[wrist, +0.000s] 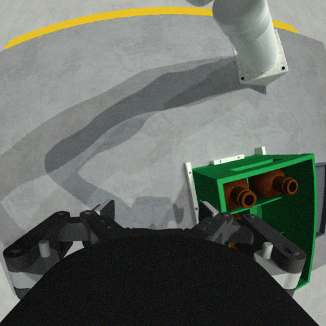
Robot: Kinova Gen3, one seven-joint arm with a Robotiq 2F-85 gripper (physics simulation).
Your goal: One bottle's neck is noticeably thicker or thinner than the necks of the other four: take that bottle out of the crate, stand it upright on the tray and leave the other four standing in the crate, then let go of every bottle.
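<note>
The green crate (314, 215) stands at the lower right of the wrist view, with divided compartments. A brown bottle (231, 190) stands in its near upper-left compartment, and a second brown bottle (266, 183) stands beside it to the right. Their open necks point up toward the camera. Slivers of brown-orange show lower in the crate behind the right finger; how many bottles are there is hidden. Which neck differs cannot be told. My gripper (156, 210) is open and empty, high above the surface, left of the crate. The tray does not show clearly.
White brackets (192, 187) stand along the crate's left and upper sides. A dark-edged flat thing (321, 197) shows partly behind the crate at the right edge; it may be the tray. The arm's white base (255, 50) stands at the upper right. A yellow line (150, 11) curves across the top.
</note>
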